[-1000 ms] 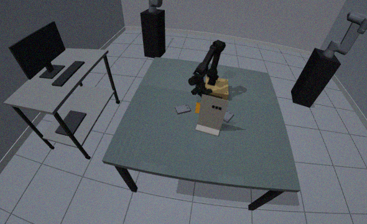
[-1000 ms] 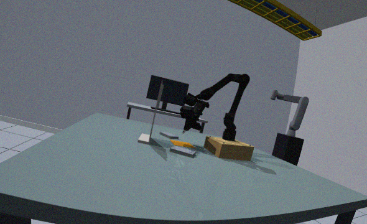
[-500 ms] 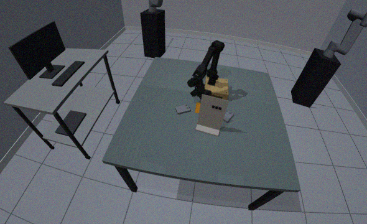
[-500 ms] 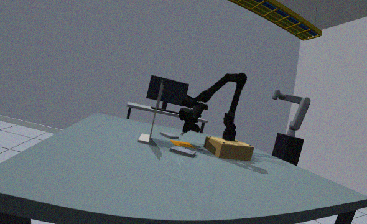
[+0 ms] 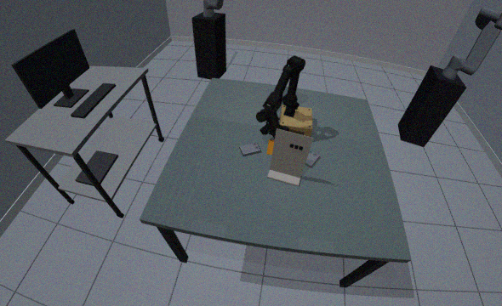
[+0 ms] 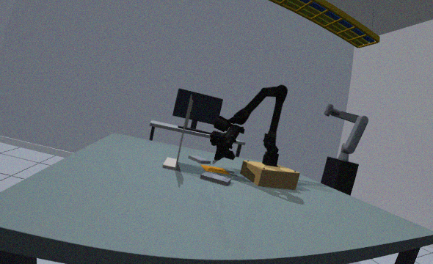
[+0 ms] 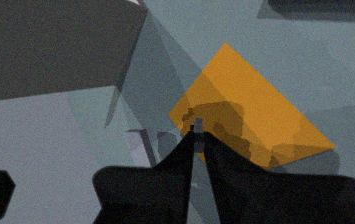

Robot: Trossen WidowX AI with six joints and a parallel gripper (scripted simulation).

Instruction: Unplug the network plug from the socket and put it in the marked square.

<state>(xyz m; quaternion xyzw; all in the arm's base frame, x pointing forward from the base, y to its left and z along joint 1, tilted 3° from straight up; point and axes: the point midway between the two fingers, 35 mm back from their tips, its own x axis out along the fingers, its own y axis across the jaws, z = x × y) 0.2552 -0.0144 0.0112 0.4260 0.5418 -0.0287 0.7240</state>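
Now: gripper tip 1 cm past the orange marked square and 5 cm above it. Round my gripper tip: upright panel 18 cm ahead, 10 cm to the left, 9 cm above.
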